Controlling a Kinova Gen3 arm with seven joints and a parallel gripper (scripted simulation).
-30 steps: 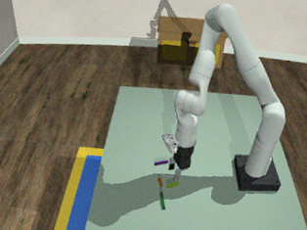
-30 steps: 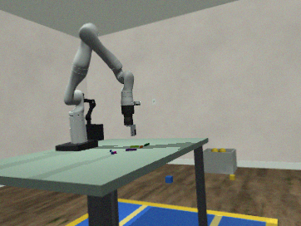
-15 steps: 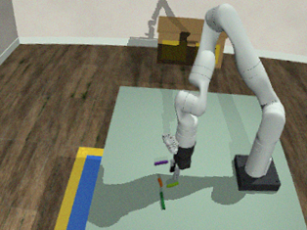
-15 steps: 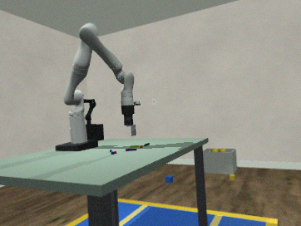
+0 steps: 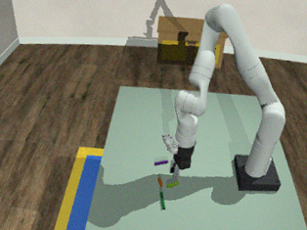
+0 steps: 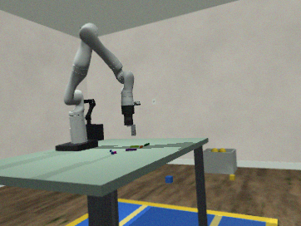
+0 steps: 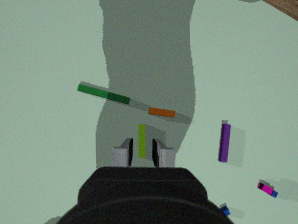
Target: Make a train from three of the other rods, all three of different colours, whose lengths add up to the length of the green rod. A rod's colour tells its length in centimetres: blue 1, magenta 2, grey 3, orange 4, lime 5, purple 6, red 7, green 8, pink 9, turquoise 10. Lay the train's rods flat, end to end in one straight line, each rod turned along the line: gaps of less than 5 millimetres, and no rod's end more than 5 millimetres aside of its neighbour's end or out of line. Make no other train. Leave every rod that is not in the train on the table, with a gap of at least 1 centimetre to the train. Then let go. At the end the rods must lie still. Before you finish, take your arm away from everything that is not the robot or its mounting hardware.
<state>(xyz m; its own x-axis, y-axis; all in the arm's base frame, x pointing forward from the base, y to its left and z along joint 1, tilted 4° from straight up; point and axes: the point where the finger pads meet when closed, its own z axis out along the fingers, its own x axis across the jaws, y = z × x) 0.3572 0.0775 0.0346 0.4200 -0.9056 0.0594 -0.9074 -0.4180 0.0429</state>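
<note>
Now: hand 8 cm above the lime rod. From my hand the other things lie so: orange rod: 5 cm ahead, 1 cm to the right, 8 cm below; purple rod: 5 cm ahead, 12 cm to the right, 8 cm below; green rod: 4 cm ahead, 8 cm to the left, 8 cm below.
</note>
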